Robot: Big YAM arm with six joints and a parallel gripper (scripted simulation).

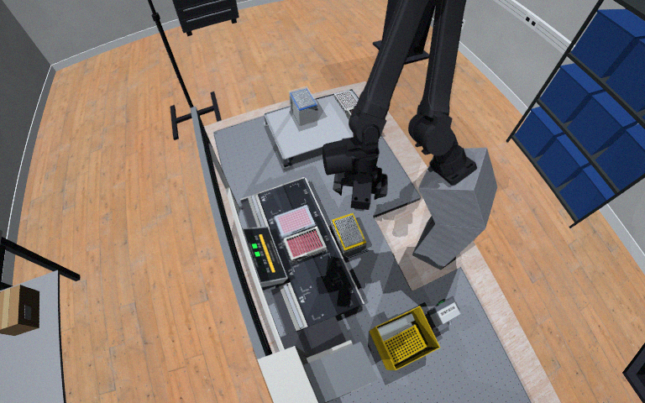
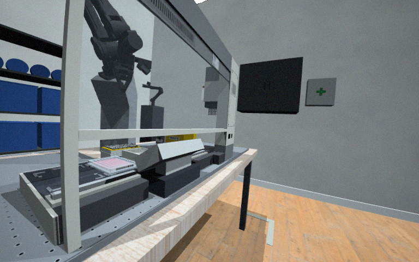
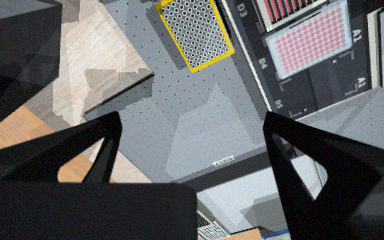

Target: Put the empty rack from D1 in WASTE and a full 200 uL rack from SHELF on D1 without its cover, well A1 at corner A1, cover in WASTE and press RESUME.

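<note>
The spare nest is 10 mm ahead of my hand and 310 mm below it. From my hand the other things lie so: clear tip-rack cover 40 mm ahead, 350 mm to the left, 270 mm below; then pink plate 150 mm ahead, 130 mm to the right, 270 mm below; then frame bar 350 mm ahead, 150 mm below.
</note>
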